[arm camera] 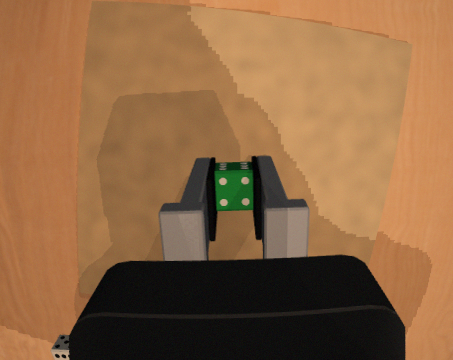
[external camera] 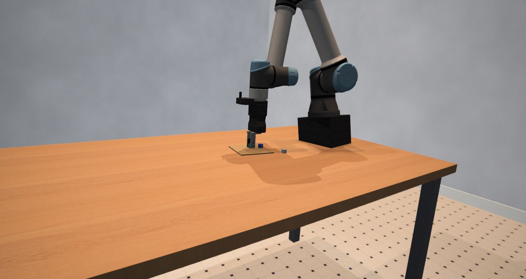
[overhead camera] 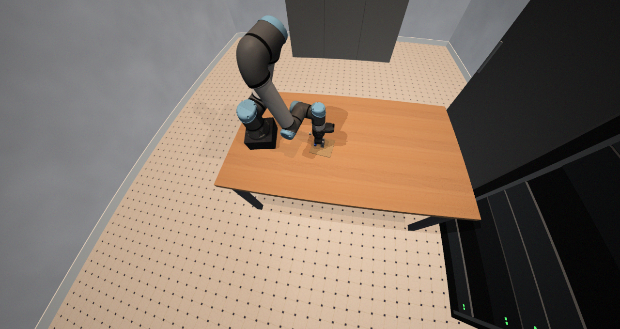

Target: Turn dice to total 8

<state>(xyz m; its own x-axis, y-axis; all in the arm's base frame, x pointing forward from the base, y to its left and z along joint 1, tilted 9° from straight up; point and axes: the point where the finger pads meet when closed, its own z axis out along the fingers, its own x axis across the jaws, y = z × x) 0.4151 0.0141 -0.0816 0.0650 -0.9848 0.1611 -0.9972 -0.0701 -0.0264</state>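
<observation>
My gripper is now 1 cm above the green die. The rest, counted from my hand: white die: 10 cm behind, 9 cm to the left, 2 cm below; mat: 3 cm below; blue die: 5 cm behind, 2 cm below.
</observation>
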